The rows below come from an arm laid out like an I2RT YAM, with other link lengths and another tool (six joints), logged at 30 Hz.
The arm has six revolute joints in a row. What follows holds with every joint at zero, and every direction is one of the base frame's.
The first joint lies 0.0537 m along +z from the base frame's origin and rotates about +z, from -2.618 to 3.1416 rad.
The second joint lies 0.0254 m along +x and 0.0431 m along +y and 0.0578 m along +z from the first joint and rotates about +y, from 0 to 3.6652 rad.
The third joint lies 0.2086 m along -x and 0.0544 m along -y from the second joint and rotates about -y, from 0 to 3.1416 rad.
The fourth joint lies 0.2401 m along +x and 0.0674 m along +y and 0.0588 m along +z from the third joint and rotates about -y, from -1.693 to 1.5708 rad.
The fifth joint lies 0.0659 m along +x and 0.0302 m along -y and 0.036 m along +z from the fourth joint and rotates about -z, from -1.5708 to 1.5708 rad.
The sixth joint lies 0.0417 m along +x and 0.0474 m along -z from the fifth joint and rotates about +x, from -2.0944 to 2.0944 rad.
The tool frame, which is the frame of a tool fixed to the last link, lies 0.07 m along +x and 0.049 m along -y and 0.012 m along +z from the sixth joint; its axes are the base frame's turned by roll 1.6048, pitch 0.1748 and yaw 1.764 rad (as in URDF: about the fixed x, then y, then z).
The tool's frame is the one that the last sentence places.
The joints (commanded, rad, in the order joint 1, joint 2, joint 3, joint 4, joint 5, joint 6), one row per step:
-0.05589, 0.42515, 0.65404, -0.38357, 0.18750, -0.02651
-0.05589, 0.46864, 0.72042, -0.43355, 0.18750, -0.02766
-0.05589, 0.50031, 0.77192, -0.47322, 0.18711, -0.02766
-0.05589, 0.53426, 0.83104, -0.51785, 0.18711, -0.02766
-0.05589, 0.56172, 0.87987, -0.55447, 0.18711, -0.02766
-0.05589, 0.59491, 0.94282, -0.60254, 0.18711, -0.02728
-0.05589, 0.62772, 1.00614, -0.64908, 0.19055, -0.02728
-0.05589, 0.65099, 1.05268, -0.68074, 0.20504, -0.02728
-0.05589, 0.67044, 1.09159, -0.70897, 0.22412, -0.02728
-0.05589, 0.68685, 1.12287, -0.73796, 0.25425, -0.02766
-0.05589, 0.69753, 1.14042, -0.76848, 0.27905, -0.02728
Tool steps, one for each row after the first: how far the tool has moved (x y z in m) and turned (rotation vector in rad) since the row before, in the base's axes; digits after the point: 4 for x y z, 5 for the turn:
0.0006, 0.0000, 0.0088, 0.00041, 0.02732, 0.00019
0.0002, 0.0000, 0.0069, 0.00118, 0.01980, 0.00038
-0.0003, 0.0000, 0.0084, 0.00109, 0.01943, 0.00000
-0.0003, 0.0000, 0.0069, 0.00085, 0.01523, 0.00000
-0.0009, 0.0000, 0.0090, 0.00138, 0.01819, -0.00009
-0.0013, -0.0003, 0.0093, 0.00000, 0.01605, -0.00332
-0.0019, -0.0013, 0.0075, -0.00346, 0.00860, -0.01395
-0.0022, -0.0018, 0.0060, -0.00484, 0.00905, -0.01832
-0.0030, -0.0028, 0.0040, -0.00830, 0.01470, -0.02872
-0.0027, -0.0022, 0.0000, -0.00598, 0.02392, -0.02370

